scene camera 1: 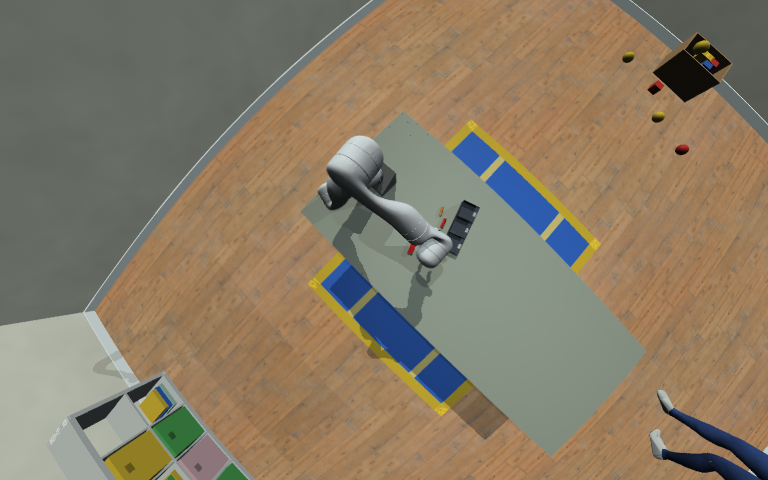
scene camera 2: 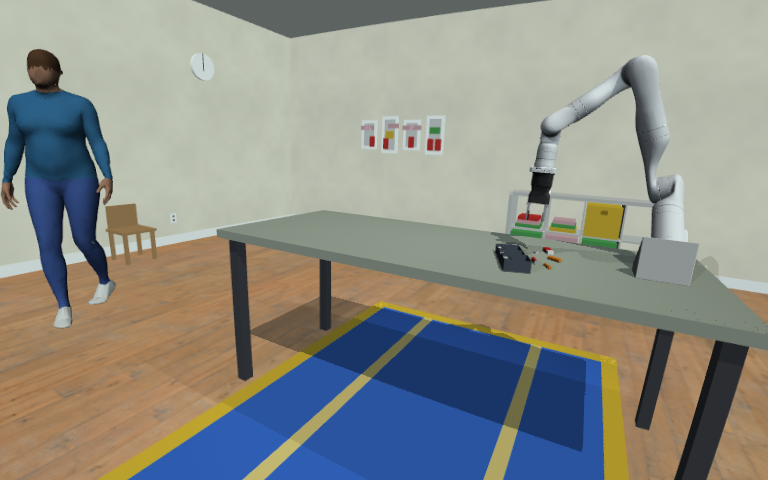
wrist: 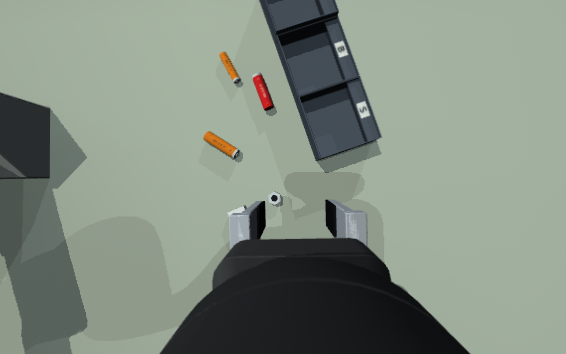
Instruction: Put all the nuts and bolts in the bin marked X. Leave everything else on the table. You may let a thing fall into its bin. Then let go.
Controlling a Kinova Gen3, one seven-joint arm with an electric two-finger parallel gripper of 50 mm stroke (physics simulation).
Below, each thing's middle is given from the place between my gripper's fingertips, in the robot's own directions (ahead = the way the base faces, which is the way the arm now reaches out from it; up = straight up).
Scene:
I see the dark three-compartment bin [scene camera 1: 466, 214] 6 cm ahead of my hand, 18 cm to the left of it and 10 cm below it.

